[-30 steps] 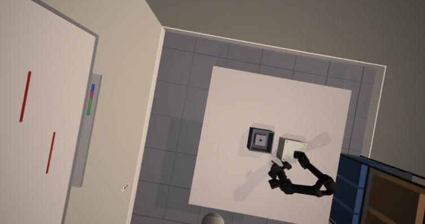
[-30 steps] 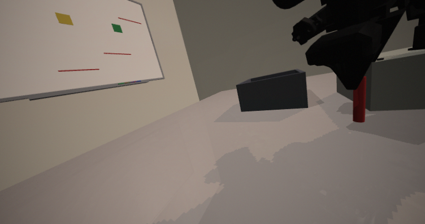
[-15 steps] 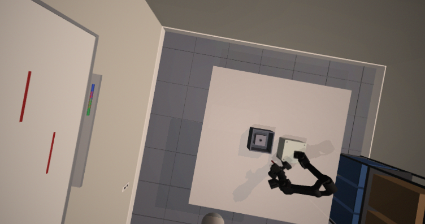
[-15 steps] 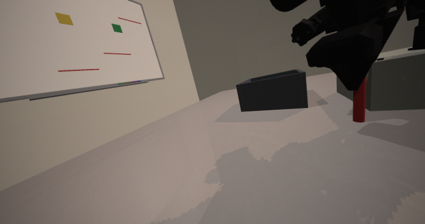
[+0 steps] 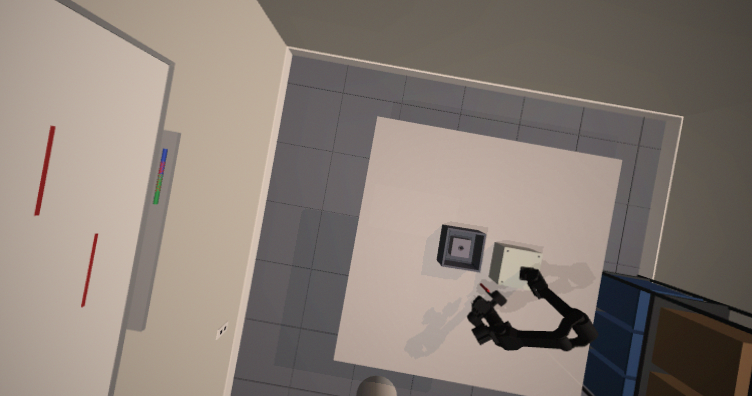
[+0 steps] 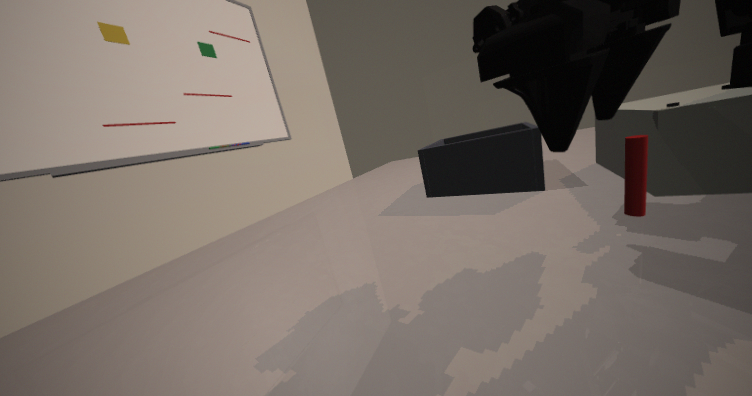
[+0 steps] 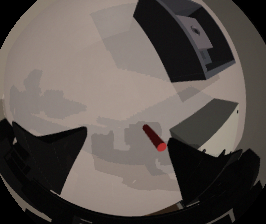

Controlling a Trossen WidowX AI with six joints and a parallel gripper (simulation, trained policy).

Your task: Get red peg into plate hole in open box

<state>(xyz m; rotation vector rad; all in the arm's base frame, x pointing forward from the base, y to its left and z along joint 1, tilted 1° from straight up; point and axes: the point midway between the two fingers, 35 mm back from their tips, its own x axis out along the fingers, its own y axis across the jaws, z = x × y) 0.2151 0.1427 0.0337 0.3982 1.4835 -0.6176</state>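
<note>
My gripper tip is now 5 cm past the red peg, 3 cm to the left of it and 5 cm above it. Round my gripper tip: dark box 10 cm ahead, 22 cm to the right, 7 cm below; grey plate 10 cm ahead, 22 cm to the right, 5 cm below.
</note>
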